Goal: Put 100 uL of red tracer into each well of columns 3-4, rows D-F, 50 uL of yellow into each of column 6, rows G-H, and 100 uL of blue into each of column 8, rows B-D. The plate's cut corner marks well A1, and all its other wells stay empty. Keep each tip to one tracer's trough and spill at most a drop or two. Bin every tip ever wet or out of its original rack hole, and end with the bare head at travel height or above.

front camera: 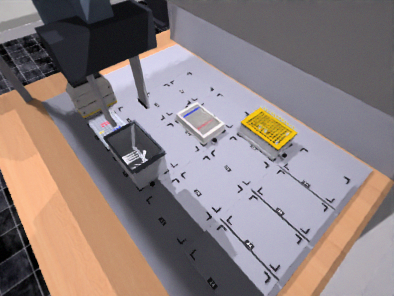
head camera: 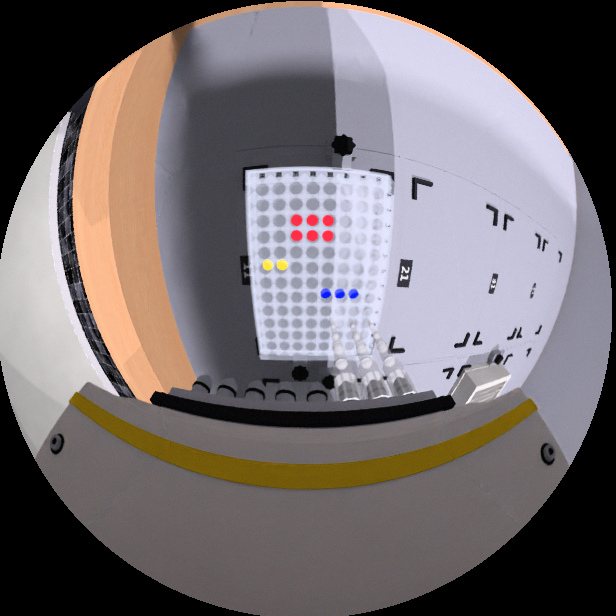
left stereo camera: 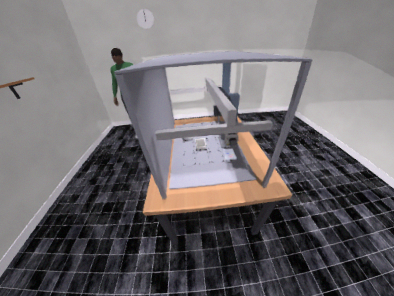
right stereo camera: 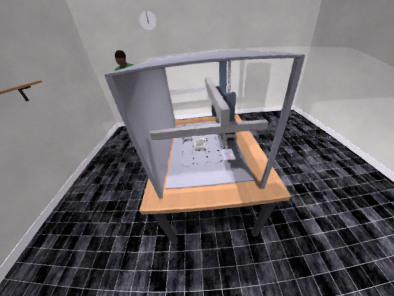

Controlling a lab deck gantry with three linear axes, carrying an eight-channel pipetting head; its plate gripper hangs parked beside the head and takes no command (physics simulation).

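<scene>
The plate (front camera: 96,124) (head camera: 287,354) shows red in columns 3-4, rows D-F, yellow in column 6, rows G-H, and blue in column 8, rows B-D. The pipetting head (front camera: 92,95) (head camera: 307,517) carries three clear tips (head camera: 366,362), their ends over the plate's high-numbered columns; their height is unclear. Its other five channels are bare. My gripper (front camera: 129,115) hangs beside the head, fingers apart and empty. The trough block (front camera: 200,122) (head camera: 481,382) shows blue and red liquid in the front view. The yellow tip rack (front camera: 268,129) stands right of it. The bin (front camera: 150,175) holds white tips.
The bin stands close beside the plate in the front view. A grey wall (front camera: 300,75) runs behind the rack. Wooden edges (front camera: 115,240) border the deck. The gantry beam (left stereo camera: 220,100) (right stereo camera: 217,100) spans the frame, and a person in green (left stereo camera: 120,70) stands outside it.
</scene>
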